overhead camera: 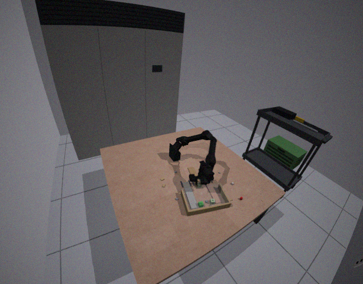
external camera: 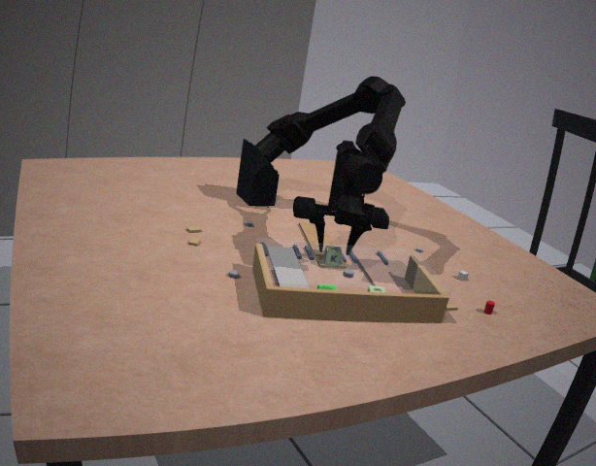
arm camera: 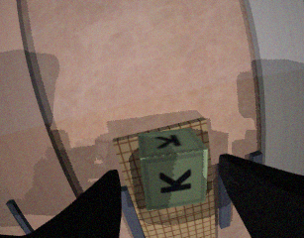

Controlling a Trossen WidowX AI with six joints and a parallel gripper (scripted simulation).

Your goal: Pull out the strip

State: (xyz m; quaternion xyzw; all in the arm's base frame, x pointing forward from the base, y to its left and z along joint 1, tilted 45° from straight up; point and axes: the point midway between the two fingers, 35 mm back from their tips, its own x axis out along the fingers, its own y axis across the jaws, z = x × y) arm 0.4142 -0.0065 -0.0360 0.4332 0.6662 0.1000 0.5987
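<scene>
The tan gridded strip lies 100 mm behind my gripper tip, 40 mm to the left of it and 20 mm below it. Round my gripper tip: white cube (140 mm ahead, 260 mm to the left, 20 mm below); red cylinder (280 mm ahead, 200 mm to the left, 20 mm below).
</scene>
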